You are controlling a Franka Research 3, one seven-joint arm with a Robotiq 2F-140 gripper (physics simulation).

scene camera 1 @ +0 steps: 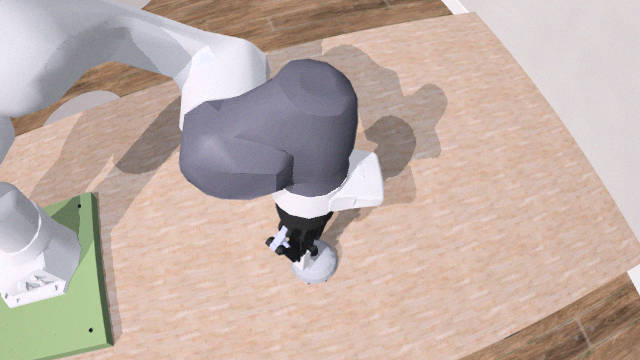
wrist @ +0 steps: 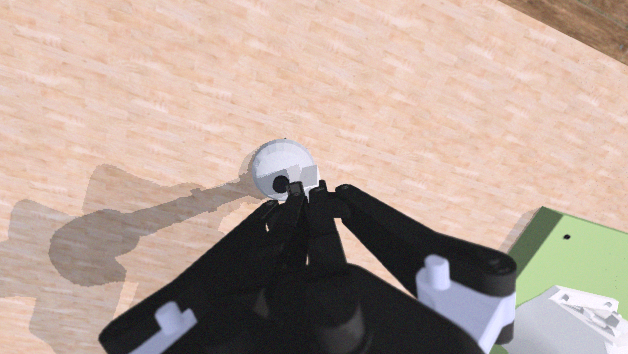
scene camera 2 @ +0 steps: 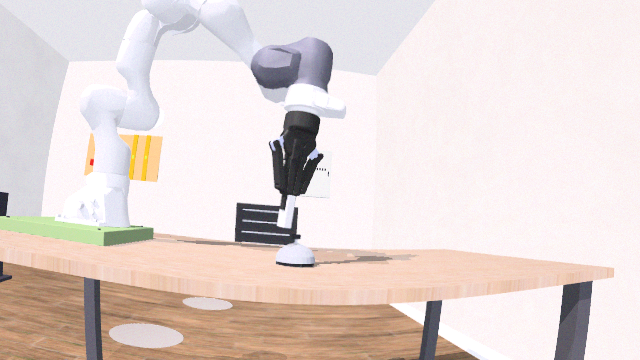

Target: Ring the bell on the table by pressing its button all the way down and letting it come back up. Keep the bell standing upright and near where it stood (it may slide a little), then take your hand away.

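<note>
The bell (scene camera 1: pixel 320 270) (scene camera 2: pixel 295 255) (wrist: pixel 282 157) stands upright on the table, a pale grey dome on a dark base. Its black button (scene camera 2: pixel 297 237) (wrist: pixel 280 184) stands up from the top of the dome. My gripper (scene camera 1: pixel 303 261) (scene camera 2: pixel 285 225) (wrist: pixel 312 178) is shut and empty, pointing down, with its pale fingertips pressed together. In the second scene view the tips are a little above the button's height and slightly to its left, apart from it. In the wrist view they lie just right of the button and overlap the dome's edge. The fingers partly cover the dome in the first scene view.
The table (scene camera 1: pixel 450 200) (scene camera 2: pixel 450 272) (wrist: pixel 425 100) carries the green base plate (scene camera 1: pixel 102 300) (scene camera 2: pixel 127 236) (wrist: pixel 590 260) of the arm, left of the bell in the scene views. A dark chair (scene camera 2: pixel 241 225) stands behind the table. The forearm hangs above and behind the bell.
</note>
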